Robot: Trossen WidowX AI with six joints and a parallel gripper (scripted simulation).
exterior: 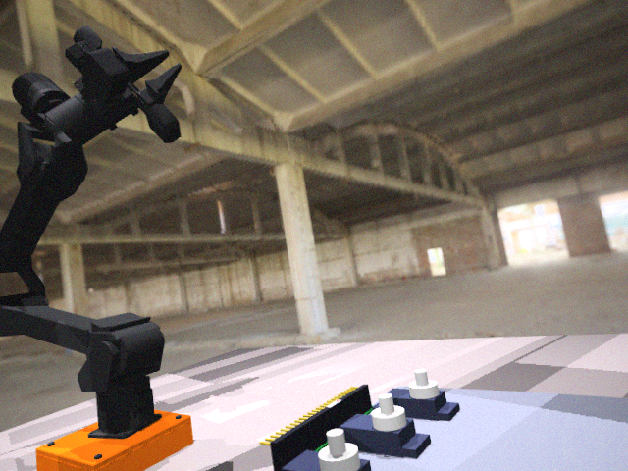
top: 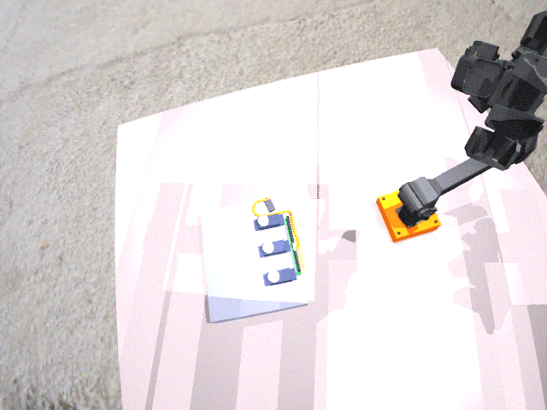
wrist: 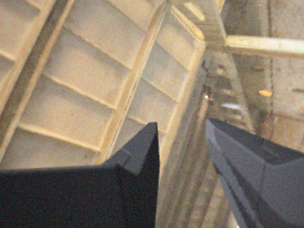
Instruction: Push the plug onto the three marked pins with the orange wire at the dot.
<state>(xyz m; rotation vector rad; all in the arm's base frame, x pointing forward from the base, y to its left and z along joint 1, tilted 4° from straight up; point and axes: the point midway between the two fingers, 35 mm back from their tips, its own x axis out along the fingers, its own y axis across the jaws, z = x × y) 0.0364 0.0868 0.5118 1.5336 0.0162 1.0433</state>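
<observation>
My gripper tip is 240 mm short of the white band, 150 mm to the left of it and 500 mm above it. From my gripper tip the other things lie so: black pin header: 230 mm ahead, 160 mm to the right, 510 mm below; red dot: 240 mm ahead, 140 mm to the right, 500 mm below; pale holder plate: 390 mm ahead, 200 mm to the right, 550 mm below.
</observation>
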